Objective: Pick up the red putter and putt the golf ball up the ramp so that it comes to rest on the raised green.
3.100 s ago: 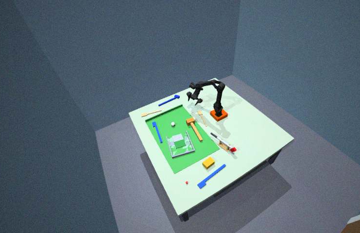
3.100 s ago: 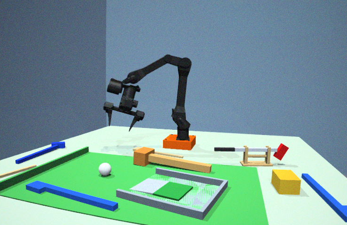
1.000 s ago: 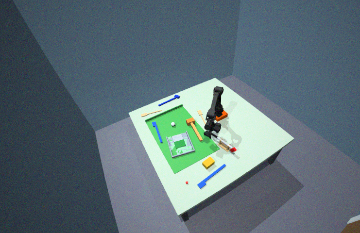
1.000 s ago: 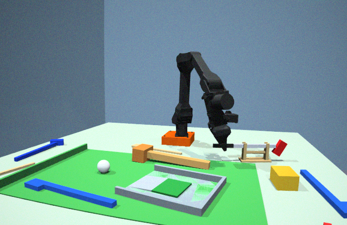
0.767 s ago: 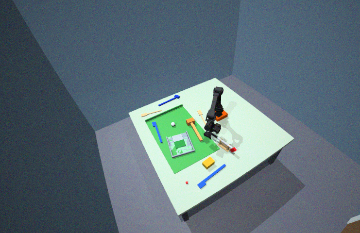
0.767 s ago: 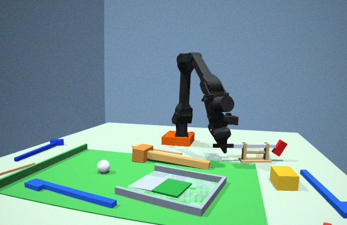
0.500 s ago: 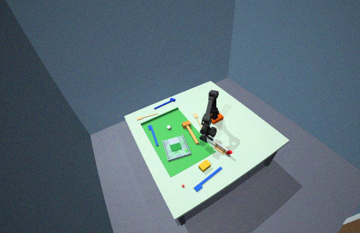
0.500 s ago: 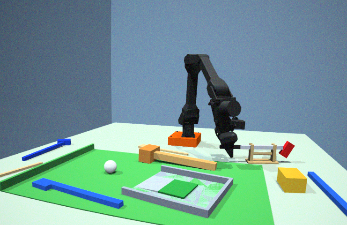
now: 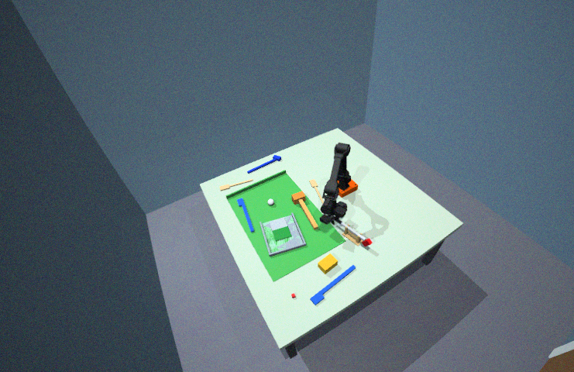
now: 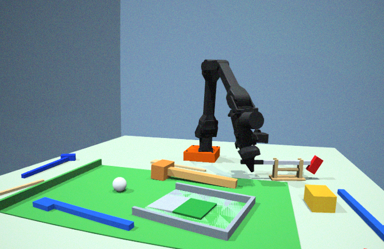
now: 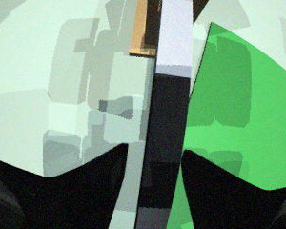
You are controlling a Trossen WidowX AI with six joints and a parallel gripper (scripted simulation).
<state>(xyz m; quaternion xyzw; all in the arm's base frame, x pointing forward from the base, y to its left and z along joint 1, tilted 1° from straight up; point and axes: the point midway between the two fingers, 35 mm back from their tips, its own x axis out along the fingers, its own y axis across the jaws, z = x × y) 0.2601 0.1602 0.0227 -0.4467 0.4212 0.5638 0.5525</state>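
The wooden stand is 1 cm behind my gripper tip and 13 cm to the left of it. Round my gripper tip: white golf ball (18 cm ahead, 42 cm to the right, 1 cm below); then dark green rail (14 cm ahead, 64 cm to the right, 1 cm below); then yellow block (23 cm ahead, 16 cm to the left, 1 cm below).
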